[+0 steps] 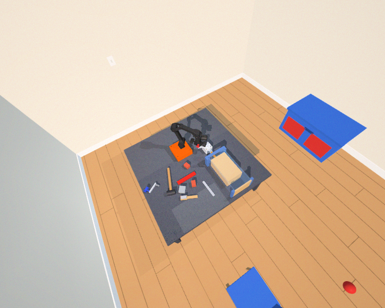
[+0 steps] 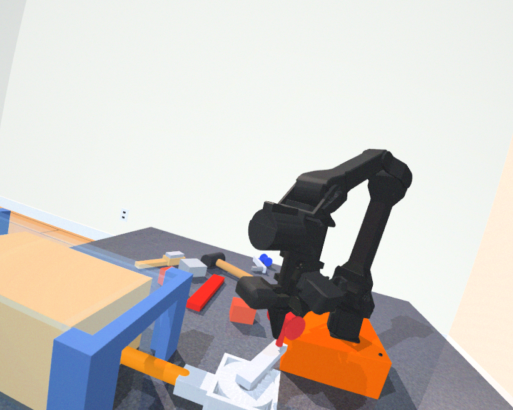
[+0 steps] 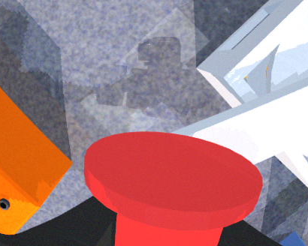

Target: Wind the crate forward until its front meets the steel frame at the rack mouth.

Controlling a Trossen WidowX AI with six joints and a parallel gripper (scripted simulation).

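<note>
My gripper tip is 200 mm short of the blue frame, 90 mm to the right of it and 10 mm above it. Also, from my gripper tip: white winch (90 mm to the left, 80 mm below, 20 mm ahead); winch handle (40 mm to the left, 10 mm below, 10 mm ahead); red knob (20 mm above).
</note>
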